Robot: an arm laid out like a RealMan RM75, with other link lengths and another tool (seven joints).
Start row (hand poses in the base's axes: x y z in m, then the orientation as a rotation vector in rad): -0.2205 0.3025 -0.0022 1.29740 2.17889 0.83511
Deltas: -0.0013 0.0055 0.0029 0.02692 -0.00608 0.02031; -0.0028 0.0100 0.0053 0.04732 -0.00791 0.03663; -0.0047 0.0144 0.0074 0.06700 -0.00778 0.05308; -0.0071 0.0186 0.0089 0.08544 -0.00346 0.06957; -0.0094 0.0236 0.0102 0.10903 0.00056 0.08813; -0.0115 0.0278 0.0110 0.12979 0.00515 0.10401; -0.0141 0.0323 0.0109 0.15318 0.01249 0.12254
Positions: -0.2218 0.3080 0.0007 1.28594 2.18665 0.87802; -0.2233 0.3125 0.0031 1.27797 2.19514 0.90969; -0.2252 0.3169 0.0052 1.27065 2.20516 0.93974; -0.2276 0.3211 0.0067 1.26538 2.21856 0.96652; -0.2299 0.3261 0.0080 1.25991 2.23220 1.00063; -0.2320 0.3303 0.0088 1.25604 2.24447 1.03017; -0.2346 0.3348 0.0087 1.25226 2.26032 1.06292
